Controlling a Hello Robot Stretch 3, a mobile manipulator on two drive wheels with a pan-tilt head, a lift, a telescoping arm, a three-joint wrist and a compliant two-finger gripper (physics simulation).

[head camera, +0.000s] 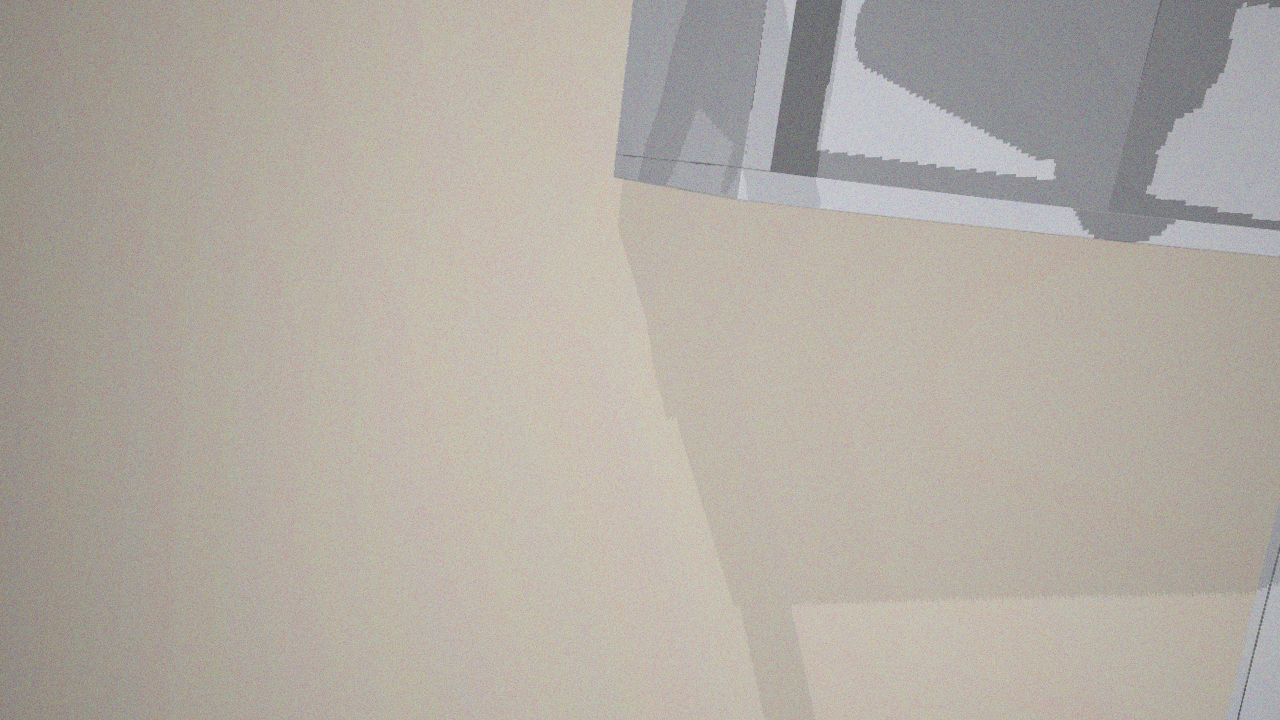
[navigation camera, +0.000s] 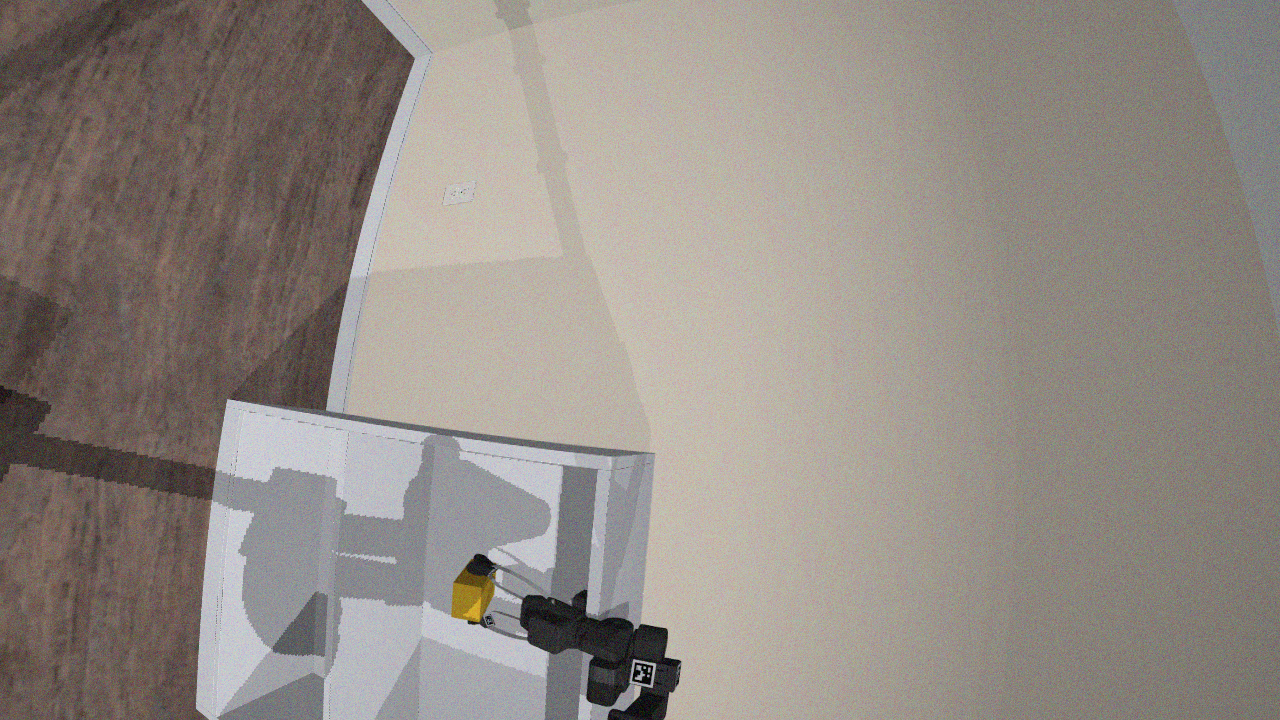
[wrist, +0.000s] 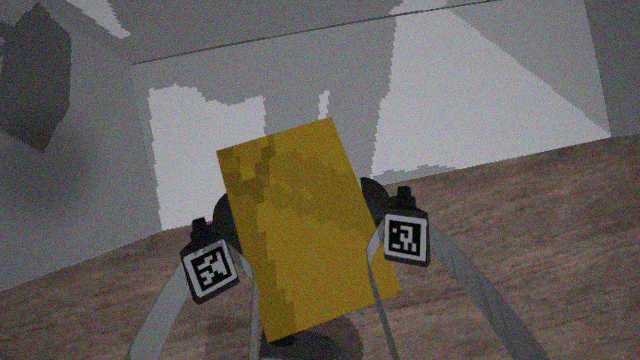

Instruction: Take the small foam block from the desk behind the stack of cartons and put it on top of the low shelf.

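Places are measured from the robot's base along level axes (x left, y back, z up), in metres.
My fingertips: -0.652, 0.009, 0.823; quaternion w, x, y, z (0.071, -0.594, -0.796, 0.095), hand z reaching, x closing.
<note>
For each thing: its top centre in the pictures, then the offset to it from my fingertips, as dx, dy, dz. Level surfaces: height alone.
- yellow block, centre of its top: (navigation camera: 494, 594) +0.007, +0.002, +0.057
- Brown wooden floor, height of its surface: dz -0.823
- wall socket, centre of its top: (navigation camera: 474, 190) +0.032, -0.973, -0.365
The small foam block is a yellow block (navigation camera: 467, 598) (wrist: 310, 240), seen at the lower middle of the navigation view and large at the centre of the wrist view. My gripper (navigation camera: 479, 592) (wrist: 302, 209) is shut on it, with one fingertip against each side. A white shelf unit with open compartments (head camera: 895, 201) (navigation camera: 214, 582) (wrist: 500, 115) shows behind the held block; I cannot tell the gap between them. In the head view part of this unit shows at the upper right; gripper and block do not show there. The desk and the cartons do not show.
A beige wall (head camera: 358, 358) (navigation camera: 805, 313) fills much of the head and navigation views. Brown wooden floor (navigation camera: 223, 179) (wrist: 550, 225) lies beside the shelf unit. A white skirting board (navigation camera: 365, 241) and a wall socket (navigation camera: 459, 192) show in the navigation view.
</note>
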